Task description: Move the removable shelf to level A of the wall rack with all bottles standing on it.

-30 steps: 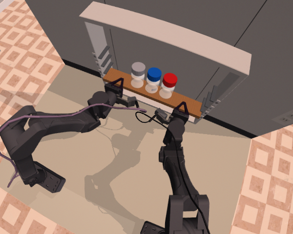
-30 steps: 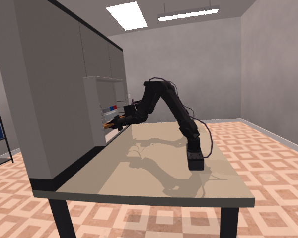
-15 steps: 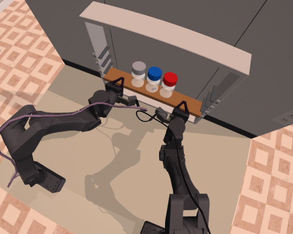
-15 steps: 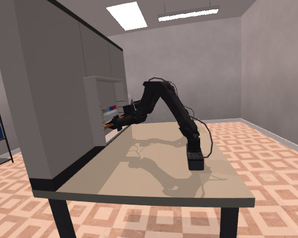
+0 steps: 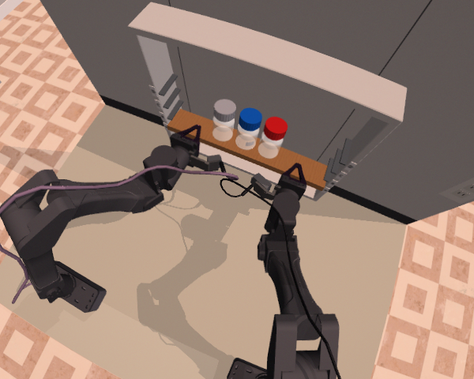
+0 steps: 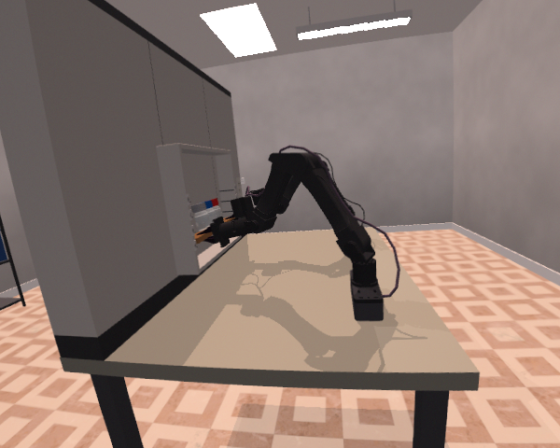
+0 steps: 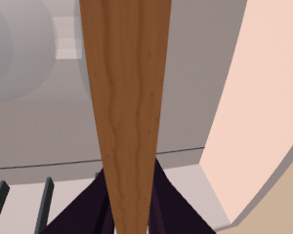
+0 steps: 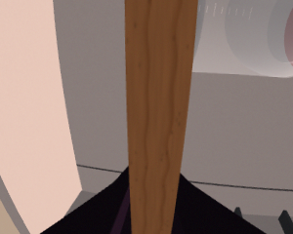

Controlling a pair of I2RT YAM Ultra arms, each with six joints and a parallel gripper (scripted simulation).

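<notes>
My left gripper is now 20 mm short of the grey-capped bottle, 70 mm to the left of it and 50 mm below it. Also, from my left hand: blue-capped bottle: 20 mm ahead, 140 mm to the right, 50 mm above; shelf: 10 mm ahead, 150 mm to the right; white wall rack: 20 mm ahead, 150 mm to the right, 110 mm above.
My right hand is 20 mm short of the red-capped bottle, 90 mm to the right of it and 50 mm below it. From my right hand the other things lie so: blue-capped bottle (10 mm ahead, 160 mm to the left, 50 mm above); then shelf (150 mm to the left); then white wall rack (10 mm ahead, 150 mm to the left, 110 mm above).
</notes>
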